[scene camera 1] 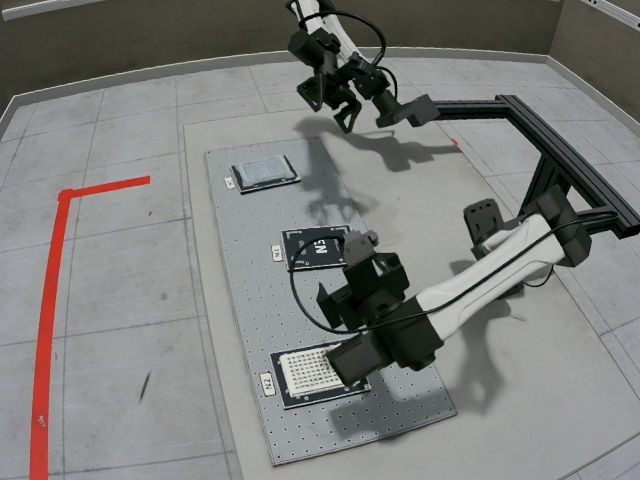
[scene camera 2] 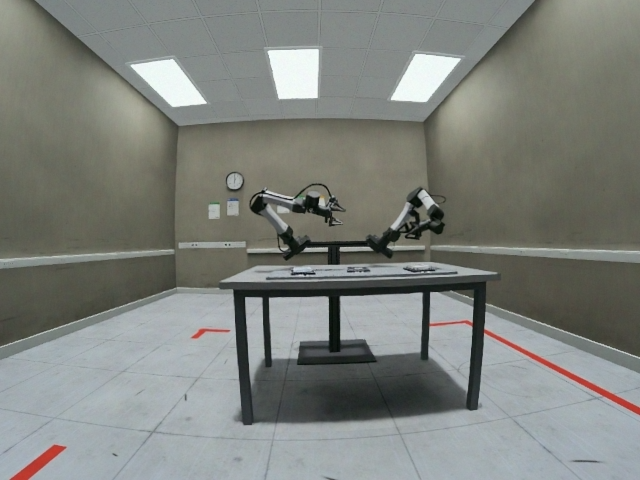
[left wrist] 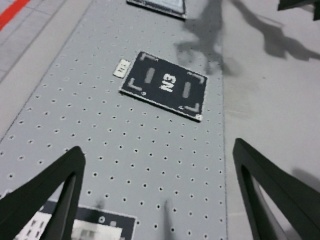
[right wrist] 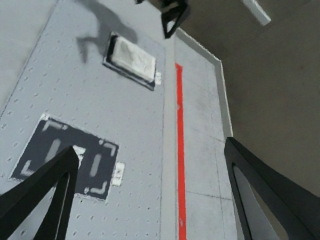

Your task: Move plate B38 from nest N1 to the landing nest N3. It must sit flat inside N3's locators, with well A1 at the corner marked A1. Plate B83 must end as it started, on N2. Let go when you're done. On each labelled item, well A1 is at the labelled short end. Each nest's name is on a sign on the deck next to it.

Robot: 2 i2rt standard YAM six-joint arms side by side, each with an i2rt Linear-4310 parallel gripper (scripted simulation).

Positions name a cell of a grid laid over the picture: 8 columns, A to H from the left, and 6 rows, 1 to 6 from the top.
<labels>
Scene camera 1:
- left gripper: E4
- right gripper: E2
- clear plate B38: D3
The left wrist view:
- left gripper: D4
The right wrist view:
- right gripper: D4
</labels>
